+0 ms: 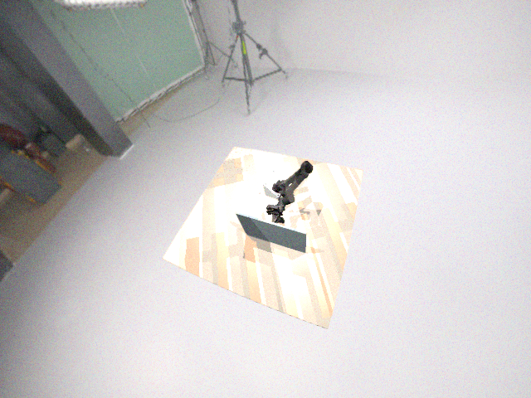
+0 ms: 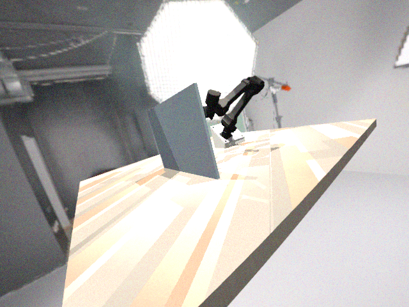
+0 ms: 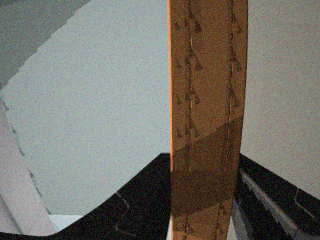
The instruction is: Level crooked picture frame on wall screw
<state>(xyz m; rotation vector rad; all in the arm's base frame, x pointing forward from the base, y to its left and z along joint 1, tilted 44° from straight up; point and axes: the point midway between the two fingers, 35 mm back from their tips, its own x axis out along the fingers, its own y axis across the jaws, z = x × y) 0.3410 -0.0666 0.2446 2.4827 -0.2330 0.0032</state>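
Now: the picture frame 5 cm below my gripper tip and 1 cm to the left of it. The rest, counted from my gripper tip: wall panel (7 cm below, 2 cm ahead).
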